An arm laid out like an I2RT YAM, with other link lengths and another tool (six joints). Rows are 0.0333 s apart.
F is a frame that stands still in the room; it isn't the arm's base.
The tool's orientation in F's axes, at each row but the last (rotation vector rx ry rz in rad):
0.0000 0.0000 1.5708
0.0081 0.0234 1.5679
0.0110 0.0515 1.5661
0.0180 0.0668 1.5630
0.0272 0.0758 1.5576
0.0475 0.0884 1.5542
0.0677 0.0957 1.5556
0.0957 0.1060 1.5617
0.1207 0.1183 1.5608
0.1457 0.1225 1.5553
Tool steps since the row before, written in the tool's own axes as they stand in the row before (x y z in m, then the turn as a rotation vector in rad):
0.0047 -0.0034 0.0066 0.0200 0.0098 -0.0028
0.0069 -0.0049 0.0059 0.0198 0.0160 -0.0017
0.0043 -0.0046 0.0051 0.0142 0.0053 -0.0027
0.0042 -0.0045 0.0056 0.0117 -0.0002 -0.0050
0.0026 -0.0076 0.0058 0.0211 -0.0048 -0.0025
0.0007 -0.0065 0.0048 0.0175 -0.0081 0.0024
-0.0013 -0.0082 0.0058 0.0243 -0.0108 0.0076
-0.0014 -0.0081 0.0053 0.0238 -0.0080 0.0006
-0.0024 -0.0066 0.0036 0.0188 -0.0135 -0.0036
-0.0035 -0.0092 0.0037 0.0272 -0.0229 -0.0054
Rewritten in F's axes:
0.0034 0.0047 0.0066 -0.0098 0.0200 -0.0028
0.0050 0.0069 0.0057 -0.0160 0.0198 -0.0016
0.0048 0.0044 0.0048 -0.0053 0.0142 -0.0029
0.0048 0.0043 0.0052 0.0000 0.0115 -0.0054
0.0080 0.0027 0.0052 0.0049 0.0209 -0.0035
0.0069 0.0007 0.0042 0.0085 0.0174 0.0012
0.0087 -0.0013 0.0049 0.0118 0.0243 0.0060
0.0087 -0.0014 0.0042 0.0082 0.0237 -0.0006
0.0071 -0.0025 0.0026 0.0129 0.0187 -0.0056
0.0097 -0.0036 0.0020 0.0220 0.0271 -0.0088

